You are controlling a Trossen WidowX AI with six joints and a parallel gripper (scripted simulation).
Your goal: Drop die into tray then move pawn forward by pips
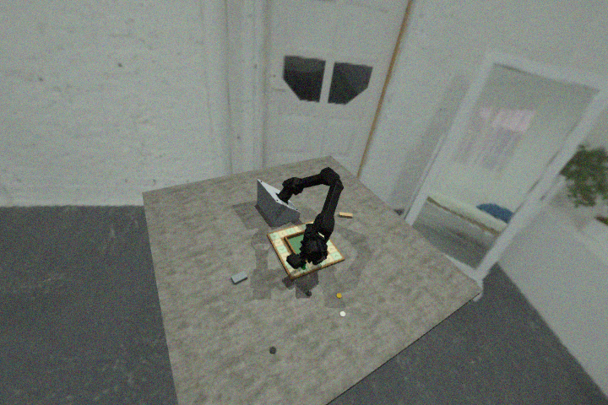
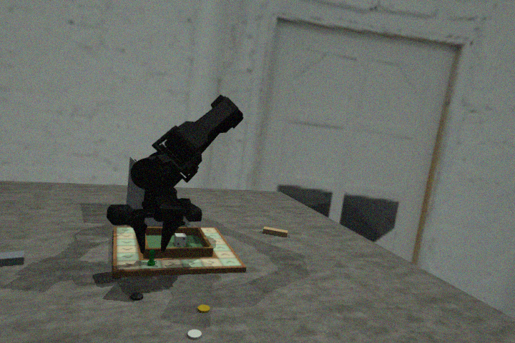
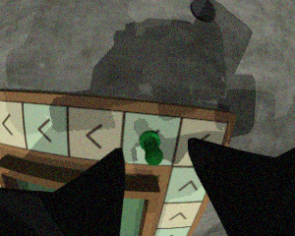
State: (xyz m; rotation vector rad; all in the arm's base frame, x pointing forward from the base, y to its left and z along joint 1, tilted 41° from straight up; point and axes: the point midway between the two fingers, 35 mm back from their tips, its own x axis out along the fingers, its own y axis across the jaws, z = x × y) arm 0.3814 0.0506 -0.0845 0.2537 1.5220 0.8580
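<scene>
My gripper tip is 1 cm past the green pawn and 2 cm above it. Round my gripper tip: green dice tray 13 cm behind, 5 cm to the left, 4 cm below; white die 13 cm behind, 7 cm to the left, 2 cm below; grey block 4 cm behind, 28 cm to the right, 4 cm below.
</scene>
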